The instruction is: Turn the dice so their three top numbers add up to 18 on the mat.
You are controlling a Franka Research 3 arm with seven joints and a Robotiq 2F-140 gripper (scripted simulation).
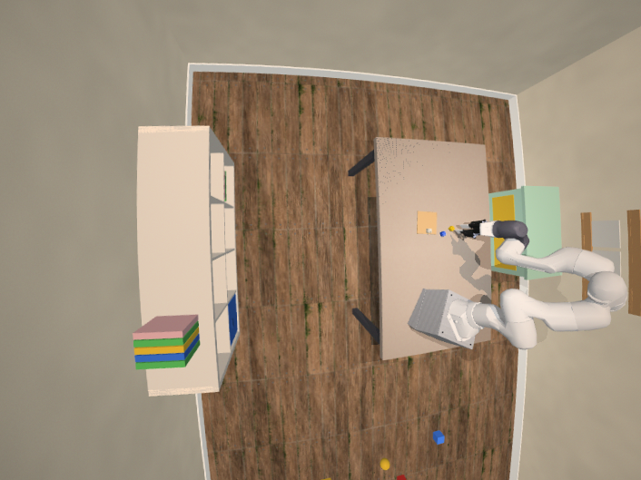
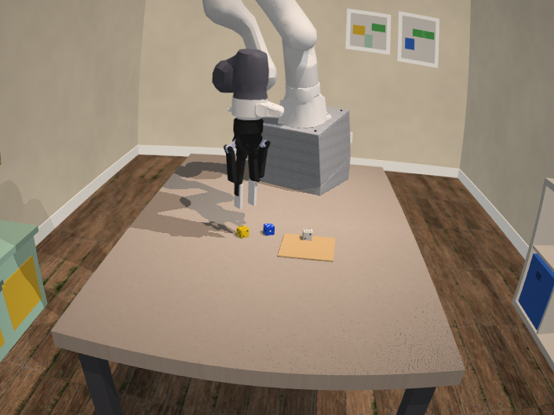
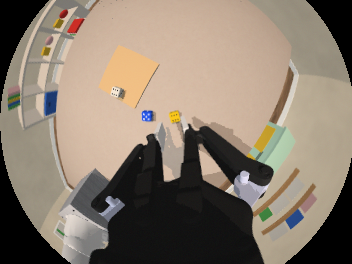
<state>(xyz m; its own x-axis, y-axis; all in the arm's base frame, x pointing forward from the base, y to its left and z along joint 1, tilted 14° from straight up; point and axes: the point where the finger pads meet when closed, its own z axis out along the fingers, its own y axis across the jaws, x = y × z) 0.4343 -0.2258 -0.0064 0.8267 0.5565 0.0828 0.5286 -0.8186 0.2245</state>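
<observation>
The yellow die lies 110 mm below my hand. From my hand the other things lie so: blue die: 20 mm behind, 70 mm to the left, 110 mm below; white die: 30 mm ahead, 170 mm to the left, 100 mm below; mat: 80 mm ahead, 160 mm to the left, 120 mm below.
</observation>
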